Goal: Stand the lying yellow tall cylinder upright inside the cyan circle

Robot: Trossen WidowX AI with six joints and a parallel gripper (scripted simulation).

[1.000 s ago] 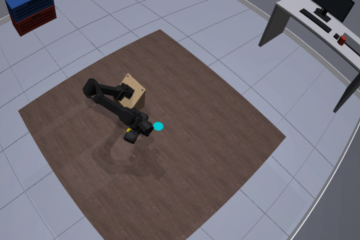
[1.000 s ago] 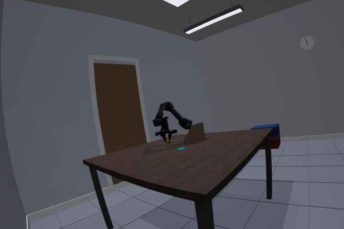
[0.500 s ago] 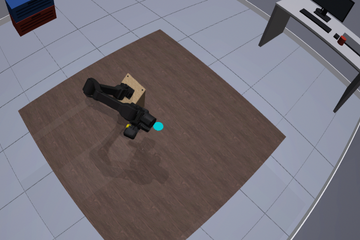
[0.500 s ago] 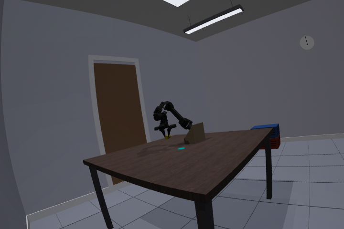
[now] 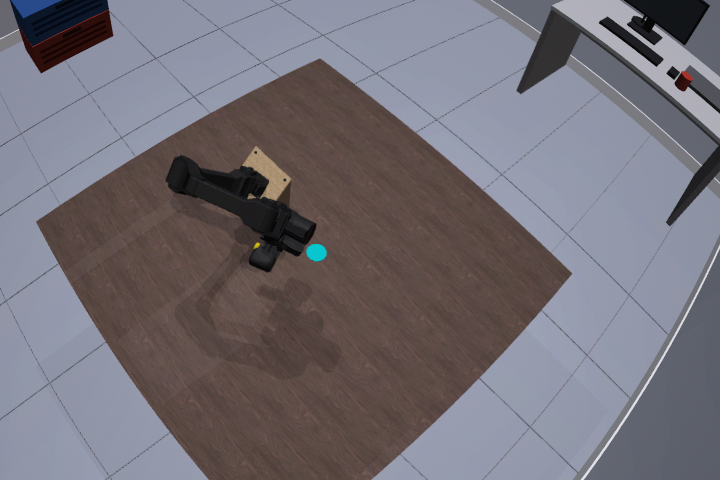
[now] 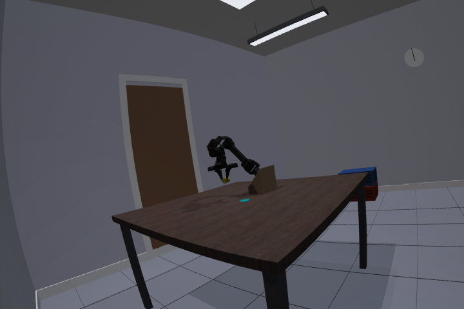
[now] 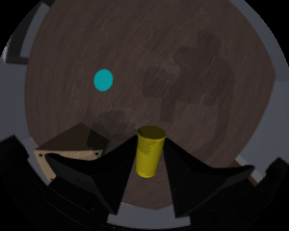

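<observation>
Now: gripper tip 3 cm short of the cyan circle, 15 cm to the right of it and 13 cm above it. From my gripper tip the other things lie so: yellow tall cylinder 2 cm behind, 1 cm to the right.
</observation>
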